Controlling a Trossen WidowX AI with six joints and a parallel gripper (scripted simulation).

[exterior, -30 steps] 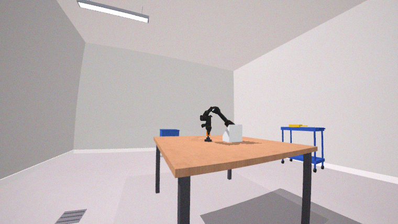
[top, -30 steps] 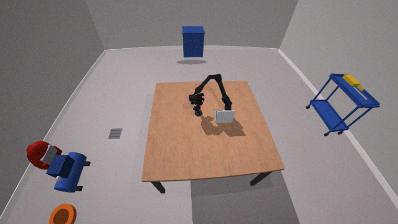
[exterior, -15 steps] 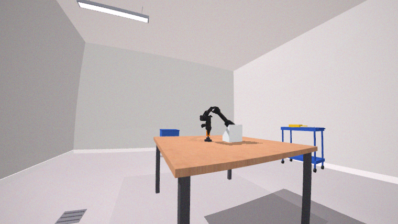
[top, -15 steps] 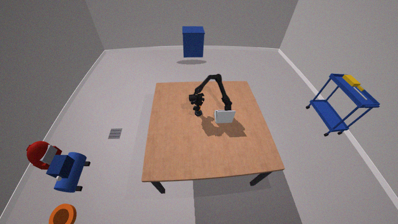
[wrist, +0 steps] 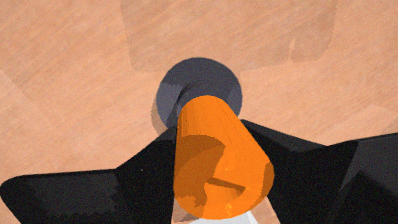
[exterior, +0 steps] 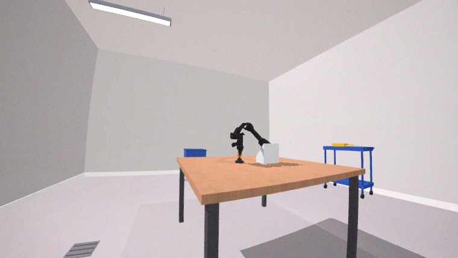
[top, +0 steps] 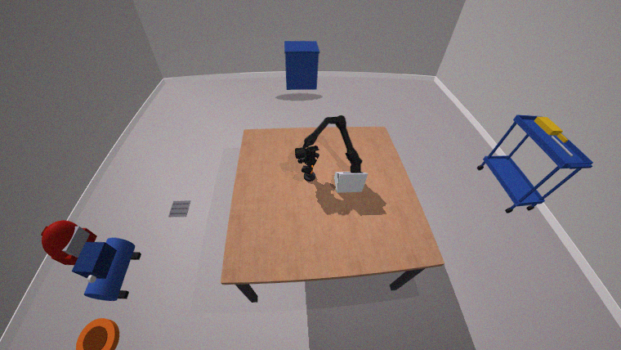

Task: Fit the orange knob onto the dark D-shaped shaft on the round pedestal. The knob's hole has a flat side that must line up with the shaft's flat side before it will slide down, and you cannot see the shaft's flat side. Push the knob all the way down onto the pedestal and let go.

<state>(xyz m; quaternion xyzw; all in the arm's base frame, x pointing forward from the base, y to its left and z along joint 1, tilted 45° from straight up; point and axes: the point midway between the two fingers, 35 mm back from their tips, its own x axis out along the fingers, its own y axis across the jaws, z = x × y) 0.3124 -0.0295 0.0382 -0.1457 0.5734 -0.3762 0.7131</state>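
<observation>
My gripper tip is 2 cm below the orange knob. Round my gripper tip: dark round pedestal: 4 cm below.
</observation>
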